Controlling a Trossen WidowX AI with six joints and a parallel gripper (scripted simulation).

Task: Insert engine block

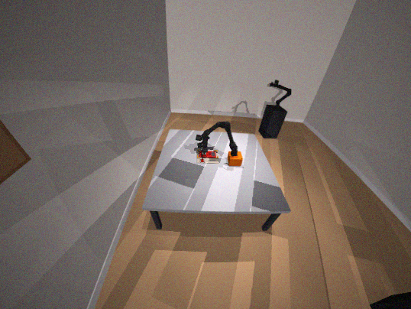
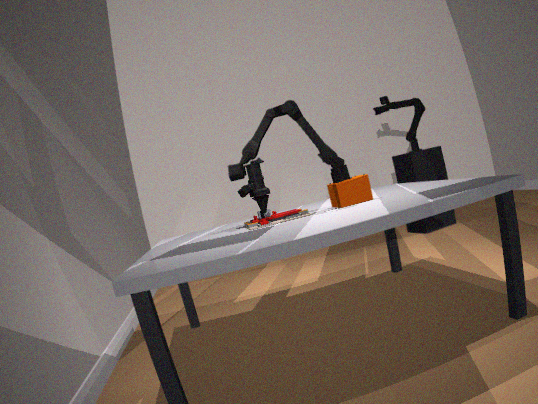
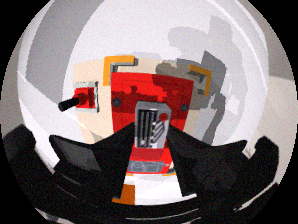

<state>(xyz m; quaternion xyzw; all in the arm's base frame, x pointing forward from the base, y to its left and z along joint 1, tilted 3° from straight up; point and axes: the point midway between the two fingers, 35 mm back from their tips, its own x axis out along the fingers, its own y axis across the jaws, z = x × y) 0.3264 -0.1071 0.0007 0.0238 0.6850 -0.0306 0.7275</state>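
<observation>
Right now my gripper tip is 1 cm above the grey engine block.
</observation>
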